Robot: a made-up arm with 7 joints. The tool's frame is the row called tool. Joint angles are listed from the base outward. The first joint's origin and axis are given. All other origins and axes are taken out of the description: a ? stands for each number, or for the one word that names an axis. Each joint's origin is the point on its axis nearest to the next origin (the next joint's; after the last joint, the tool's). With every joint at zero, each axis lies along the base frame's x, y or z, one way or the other. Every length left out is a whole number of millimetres.
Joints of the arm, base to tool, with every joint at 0 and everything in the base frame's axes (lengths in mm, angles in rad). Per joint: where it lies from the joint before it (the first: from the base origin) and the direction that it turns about. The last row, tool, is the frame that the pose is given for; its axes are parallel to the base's.
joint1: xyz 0 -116 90 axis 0 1 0
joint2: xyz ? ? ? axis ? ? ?
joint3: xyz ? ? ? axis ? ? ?
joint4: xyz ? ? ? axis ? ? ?
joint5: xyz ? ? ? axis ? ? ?
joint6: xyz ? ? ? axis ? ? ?
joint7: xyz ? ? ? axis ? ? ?
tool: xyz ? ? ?
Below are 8 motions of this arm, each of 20 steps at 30 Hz.
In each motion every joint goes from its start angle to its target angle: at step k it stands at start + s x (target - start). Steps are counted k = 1, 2, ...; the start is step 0. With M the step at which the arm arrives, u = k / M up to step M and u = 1 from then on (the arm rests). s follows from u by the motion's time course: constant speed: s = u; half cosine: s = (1 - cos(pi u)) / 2; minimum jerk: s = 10 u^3 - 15 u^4 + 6 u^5.
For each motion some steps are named. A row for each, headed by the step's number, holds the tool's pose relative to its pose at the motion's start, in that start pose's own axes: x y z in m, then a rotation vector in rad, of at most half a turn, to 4 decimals.
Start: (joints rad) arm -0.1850 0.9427 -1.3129 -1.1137 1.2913 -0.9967 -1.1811
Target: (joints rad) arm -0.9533 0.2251 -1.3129 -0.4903 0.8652 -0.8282 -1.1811
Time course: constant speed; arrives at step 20
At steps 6, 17, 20:
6: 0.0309 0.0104 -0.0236 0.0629 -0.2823 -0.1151
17: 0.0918 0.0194 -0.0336 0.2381 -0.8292 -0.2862
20: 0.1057 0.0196 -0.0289 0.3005 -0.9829 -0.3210

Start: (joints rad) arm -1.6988 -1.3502 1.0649 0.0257 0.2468 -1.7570 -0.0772
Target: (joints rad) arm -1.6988 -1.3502 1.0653 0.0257 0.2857 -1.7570 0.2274
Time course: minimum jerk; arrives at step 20
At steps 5, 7, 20:
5: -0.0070 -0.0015 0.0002 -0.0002 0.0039 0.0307
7: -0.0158 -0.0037 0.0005 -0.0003 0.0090 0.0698
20: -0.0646 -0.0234 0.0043 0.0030 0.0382 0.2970

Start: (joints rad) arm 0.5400 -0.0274 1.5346 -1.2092 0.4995 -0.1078 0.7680
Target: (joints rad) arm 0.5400 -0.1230 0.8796 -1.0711 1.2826 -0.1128 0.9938
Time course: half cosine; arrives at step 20
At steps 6, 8, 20:
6: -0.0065 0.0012 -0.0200 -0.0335 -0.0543 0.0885
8: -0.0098 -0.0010 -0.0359 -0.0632 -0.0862 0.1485
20: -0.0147 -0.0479 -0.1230 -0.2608 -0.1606 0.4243

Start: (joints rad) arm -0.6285 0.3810 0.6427 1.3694 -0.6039 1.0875 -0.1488
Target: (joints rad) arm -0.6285 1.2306 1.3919 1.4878 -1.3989 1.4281 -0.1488
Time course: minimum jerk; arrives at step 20
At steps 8, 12, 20:
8: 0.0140 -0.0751 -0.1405 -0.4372 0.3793 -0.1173
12: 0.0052 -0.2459 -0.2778 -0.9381 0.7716 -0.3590
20: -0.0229 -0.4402 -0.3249 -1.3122 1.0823 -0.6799

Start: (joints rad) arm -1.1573 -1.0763 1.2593 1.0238 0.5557 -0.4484 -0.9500
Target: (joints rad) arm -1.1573 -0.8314 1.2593 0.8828 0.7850 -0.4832 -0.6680
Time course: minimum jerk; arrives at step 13
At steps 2, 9, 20:
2: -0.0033 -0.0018 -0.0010 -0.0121 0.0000 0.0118
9: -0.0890 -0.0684 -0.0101 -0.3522 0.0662 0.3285
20: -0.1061 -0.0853 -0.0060 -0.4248 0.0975 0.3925

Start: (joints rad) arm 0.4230 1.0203 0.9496 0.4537 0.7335 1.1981 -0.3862
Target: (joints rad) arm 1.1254 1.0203 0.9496 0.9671 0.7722 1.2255 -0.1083
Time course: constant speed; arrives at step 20
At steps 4, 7, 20:
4: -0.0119 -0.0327 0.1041 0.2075 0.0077 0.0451
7: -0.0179 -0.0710 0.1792 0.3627 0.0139 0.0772
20: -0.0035 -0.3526 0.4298 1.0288 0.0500 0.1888

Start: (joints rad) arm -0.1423 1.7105 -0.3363 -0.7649 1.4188 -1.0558 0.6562
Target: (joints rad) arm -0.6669 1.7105 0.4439 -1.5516 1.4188 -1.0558 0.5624
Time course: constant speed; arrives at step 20
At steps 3, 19, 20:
3: 0.0421 0.0293 0.0602 0.1500 0.1293 -0.1358
19: 0.3608 -0.0534 0.2511 0.8851 0.9452 -0.7953
20: 0.3797 -0.0681 0.2515 0.9289 1.0022 -0.8286

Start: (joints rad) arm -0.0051 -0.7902 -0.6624 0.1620 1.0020 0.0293 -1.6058
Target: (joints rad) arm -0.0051 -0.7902 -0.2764 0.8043 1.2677 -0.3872 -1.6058
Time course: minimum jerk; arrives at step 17
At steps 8, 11, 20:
8: -0.0182 -0.0168 0.1062 0.1487 0.4729 0.0764
11: -0.0064 -0.0306 0.1730 0.2746 0.7854 0.1209
20: 0.0120 -0.0418 0.2156 0.3844 1.0060 0.1507

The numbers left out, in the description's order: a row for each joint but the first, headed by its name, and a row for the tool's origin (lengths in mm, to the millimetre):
joint2: xyz -55 0 88, axis 0 0 1
joint3: xyz -45 8 0, axis 0 1 0
joint4: xyz -120 0 -90, axis 1 0 0
joint5: xyz 0 -117 -157, axis 0 0 1
joint6: xyz -17 40 0, axis -1 0 0
joint7: xyz 0 114 84, axis 0 0 1
tool: xyz -46 236 0

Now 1 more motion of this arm.
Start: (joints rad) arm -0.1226 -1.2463 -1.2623 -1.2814 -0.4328 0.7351 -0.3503
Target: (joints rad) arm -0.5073 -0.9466 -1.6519 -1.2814 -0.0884 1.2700 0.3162
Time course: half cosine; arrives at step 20
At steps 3, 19, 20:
3: -0.0142 0.0019 -0.0024 -0.0173 0.0136 0.0369
19: -0.2198 -0.0204 0.0310 -0.2531 0.3566 0.6826
20: -0.2208 -0.0208 0.0317 -0.2542 0.3595 0.6869

